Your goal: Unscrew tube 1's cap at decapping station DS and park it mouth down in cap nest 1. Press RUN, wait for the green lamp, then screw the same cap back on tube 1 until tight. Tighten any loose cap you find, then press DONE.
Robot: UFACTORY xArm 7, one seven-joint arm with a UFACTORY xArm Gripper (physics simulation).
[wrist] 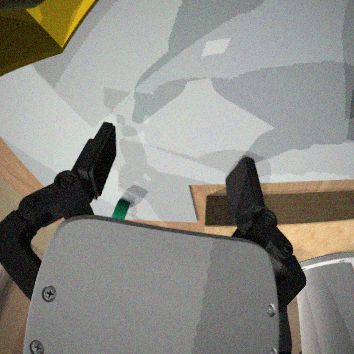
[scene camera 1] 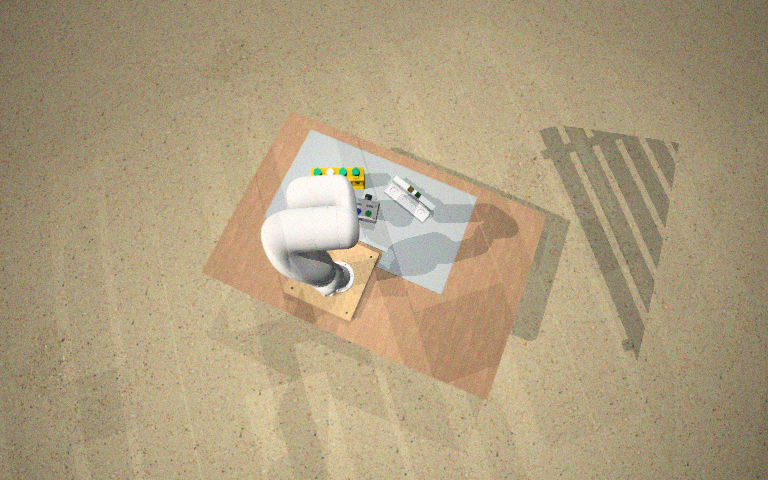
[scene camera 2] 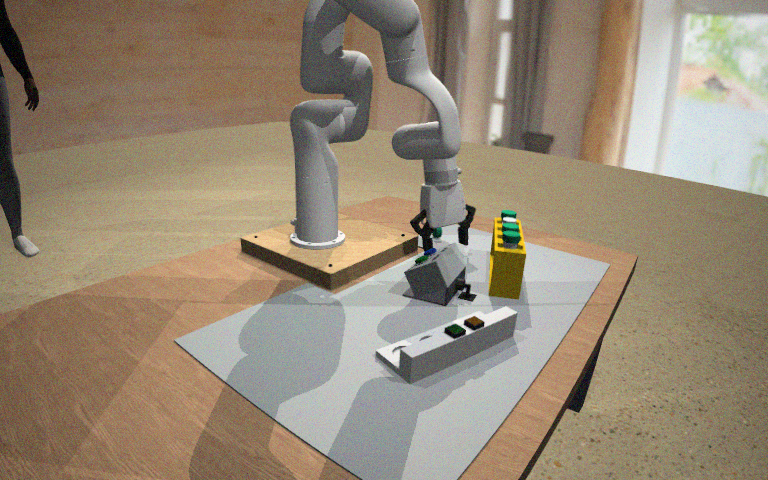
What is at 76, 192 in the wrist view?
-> The gripper.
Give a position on a grey mat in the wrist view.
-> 189, 95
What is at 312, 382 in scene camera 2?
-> A grey mat.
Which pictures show the gripper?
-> The wrist view and scene camera 2 only.
